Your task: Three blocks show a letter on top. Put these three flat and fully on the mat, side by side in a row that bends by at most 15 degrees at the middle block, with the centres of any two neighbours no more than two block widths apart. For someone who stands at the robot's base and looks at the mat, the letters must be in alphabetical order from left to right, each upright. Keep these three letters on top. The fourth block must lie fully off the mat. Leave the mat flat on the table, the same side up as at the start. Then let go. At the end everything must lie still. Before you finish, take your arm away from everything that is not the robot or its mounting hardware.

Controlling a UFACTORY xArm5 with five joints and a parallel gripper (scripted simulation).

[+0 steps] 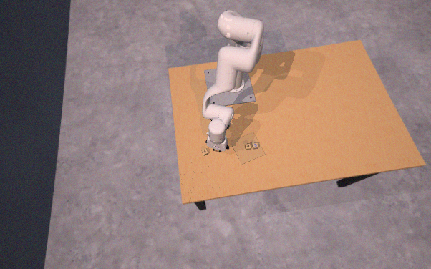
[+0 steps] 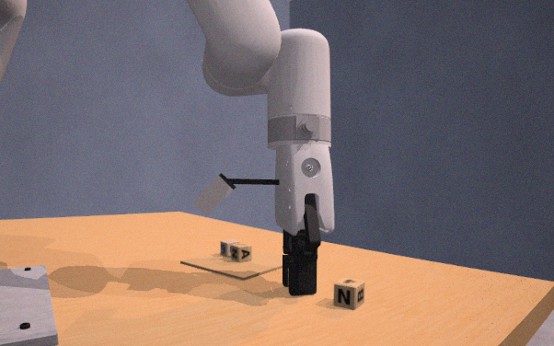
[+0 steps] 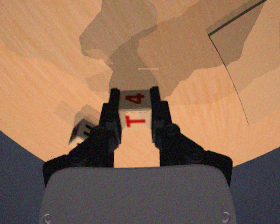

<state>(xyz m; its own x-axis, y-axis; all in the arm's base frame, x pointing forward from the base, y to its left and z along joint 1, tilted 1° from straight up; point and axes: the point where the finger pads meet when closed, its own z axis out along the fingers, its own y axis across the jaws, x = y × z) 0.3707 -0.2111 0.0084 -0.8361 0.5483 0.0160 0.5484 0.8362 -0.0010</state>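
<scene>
My hand is 160 mm to the right of the thin tan mat, 40 mm short of it and 20 mm above it. Also, from my hand: blue-lettered block 200 mm to the left, 50 mm ahead; then black-lettered block 70 mm to the right, 10 mm below; then red-lettered block 10 mm below.
</scene>
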